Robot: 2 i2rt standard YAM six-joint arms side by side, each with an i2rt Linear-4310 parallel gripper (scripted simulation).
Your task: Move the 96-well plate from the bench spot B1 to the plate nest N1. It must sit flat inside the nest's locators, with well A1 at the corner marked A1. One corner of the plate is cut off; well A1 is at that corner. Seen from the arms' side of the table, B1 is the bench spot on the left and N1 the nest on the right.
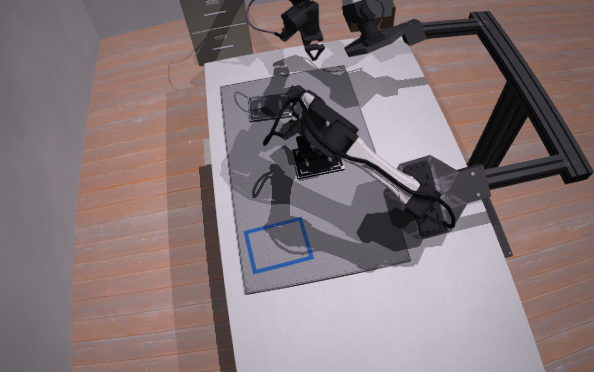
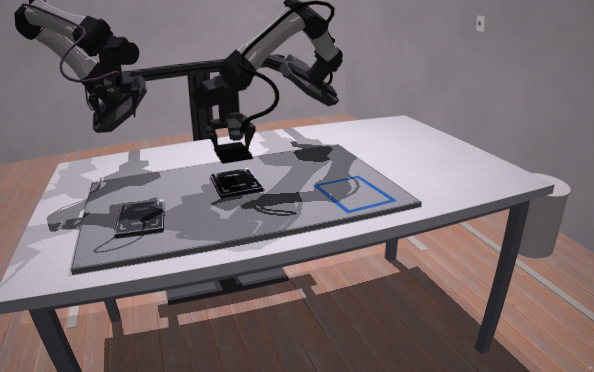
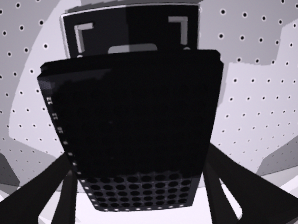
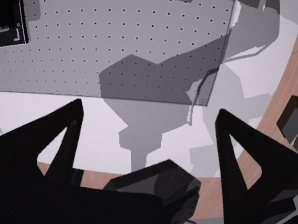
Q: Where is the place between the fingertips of my left gripper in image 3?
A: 137,151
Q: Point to a black 96-well plate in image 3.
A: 119,167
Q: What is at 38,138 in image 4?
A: My right gripper.
